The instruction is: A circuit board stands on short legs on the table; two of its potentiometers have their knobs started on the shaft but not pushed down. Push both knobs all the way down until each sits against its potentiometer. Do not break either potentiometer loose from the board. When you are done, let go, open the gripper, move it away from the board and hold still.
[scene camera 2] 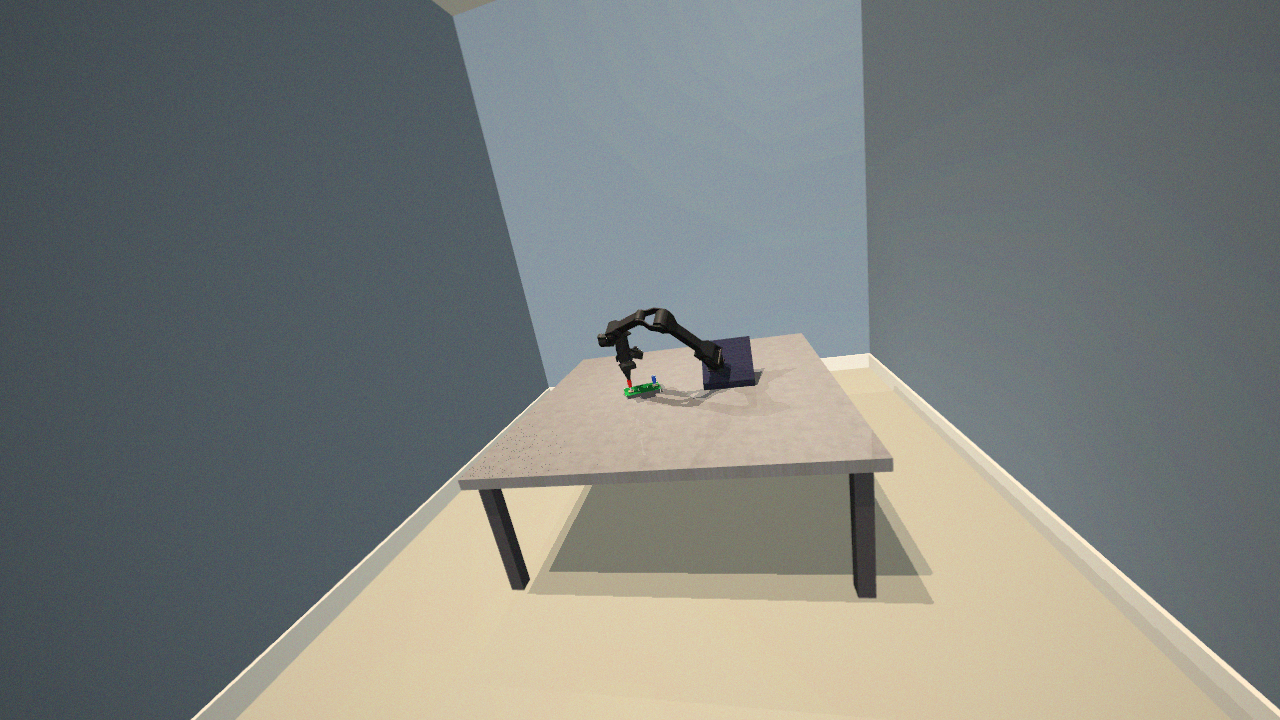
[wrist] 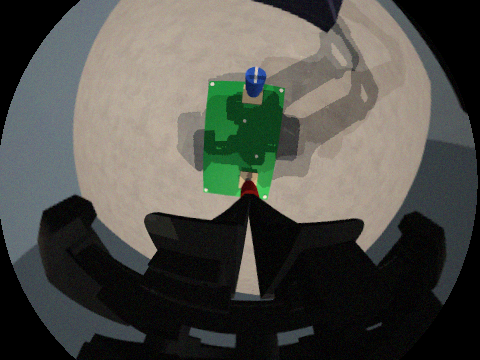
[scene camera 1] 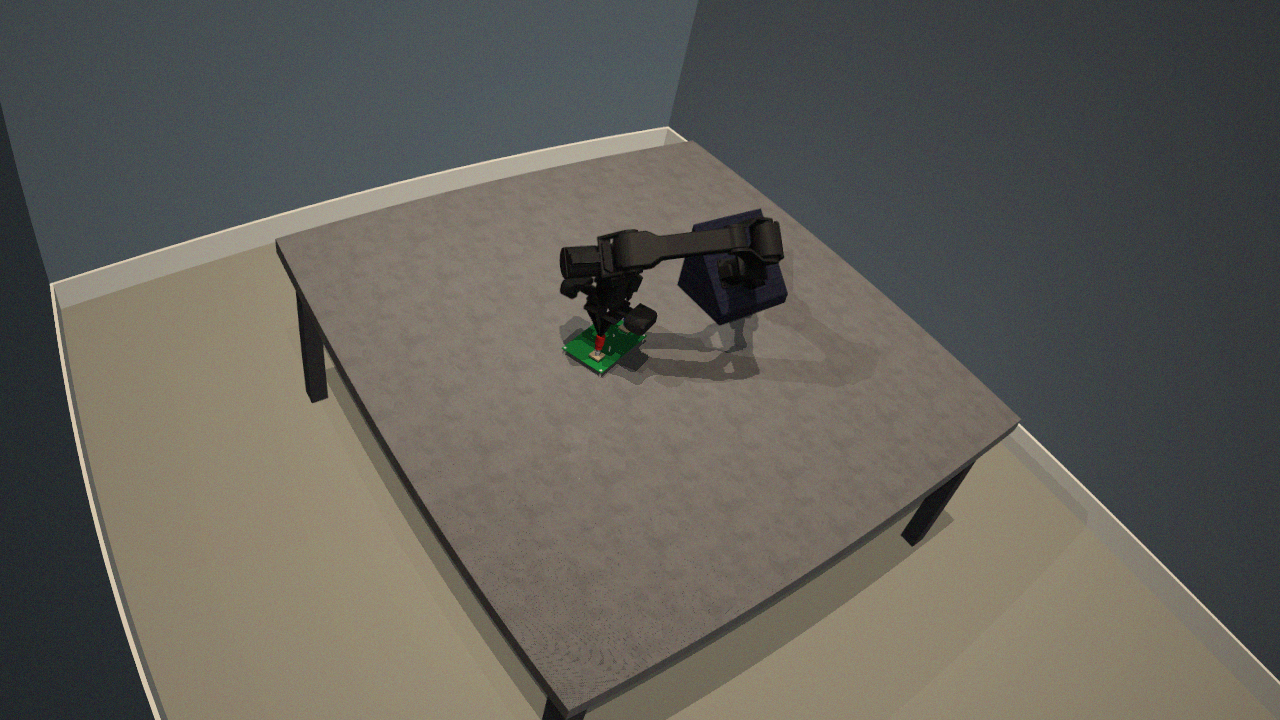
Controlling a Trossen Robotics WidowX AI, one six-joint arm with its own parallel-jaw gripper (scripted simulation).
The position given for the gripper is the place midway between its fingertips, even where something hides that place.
Note:
In view: the gripper (scene camera 1: 600, 335).
The gripper shows as well in the wrist view (wrist: 249, 198).

